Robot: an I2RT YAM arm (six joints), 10 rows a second.
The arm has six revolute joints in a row. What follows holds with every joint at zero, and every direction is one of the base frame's. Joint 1 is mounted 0.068 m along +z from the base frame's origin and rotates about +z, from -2.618 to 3.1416 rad. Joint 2 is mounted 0.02 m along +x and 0.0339 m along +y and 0.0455 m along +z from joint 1 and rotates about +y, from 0 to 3.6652 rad. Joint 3 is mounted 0.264 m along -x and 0.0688 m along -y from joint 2 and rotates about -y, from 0 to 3.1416 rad. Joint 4 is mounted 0.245 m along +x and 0.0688 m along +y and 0.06 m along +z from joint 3 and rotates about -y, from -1.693 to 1.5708 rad. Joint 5 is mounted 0.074 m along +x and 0.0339 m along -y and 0.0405 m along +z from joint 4 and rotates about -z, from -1.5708 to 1.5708 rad. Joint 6 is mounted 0.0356 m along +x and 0.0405 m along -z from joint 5 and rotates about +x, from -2.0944 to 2.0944 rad. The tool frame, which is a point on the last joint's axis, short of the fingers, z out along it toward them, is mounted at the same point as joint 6; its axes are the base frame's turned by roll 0, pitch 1.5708 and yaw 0 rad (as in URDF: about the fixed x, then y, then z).
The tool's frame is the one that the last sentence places.
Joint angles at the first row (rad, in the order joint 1, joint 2, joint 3, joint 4, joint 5, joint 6):
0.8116, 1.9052, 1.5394, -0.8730, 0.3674, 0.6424
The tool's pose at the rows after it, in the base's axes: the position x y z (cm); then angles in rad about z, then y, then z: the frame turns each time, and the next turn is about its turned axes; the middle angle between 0 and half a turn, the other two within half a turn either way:
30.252, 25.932, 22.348, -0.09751, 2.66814, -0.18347
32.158, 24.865, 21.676, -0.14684, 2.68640, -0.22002
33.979, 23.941, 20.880, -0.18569, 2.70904, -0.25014
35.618, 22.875, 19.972, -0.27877, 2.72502, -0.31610
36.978, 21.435, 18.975, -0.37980, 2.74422, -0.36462
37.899, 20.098, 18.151, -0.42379, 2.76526, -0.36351
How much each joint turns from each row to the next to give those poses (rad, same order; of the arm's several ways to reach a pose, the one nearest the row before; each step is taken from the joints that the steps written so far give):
-0.0727, 0.0280, 0.0136, 0.0131, -0.0221, -0.0476
-0.0522, 0.0394, 0.0304, -0.0038, -0.0138, -0.0349
-0.0465, 0.0456, 0.0363, -0.0052, -0.0182, -0.0324
-0.0432, 0.0464, 0.0355, -0.0164, 0.0027, -0.0121
-0.0458, 0.0353, 0.0169, -0.0122, -0.0003, 0.0117
-0.0390, 0.0184, -0.0025, 0.0057, -0.0153, 0.0103

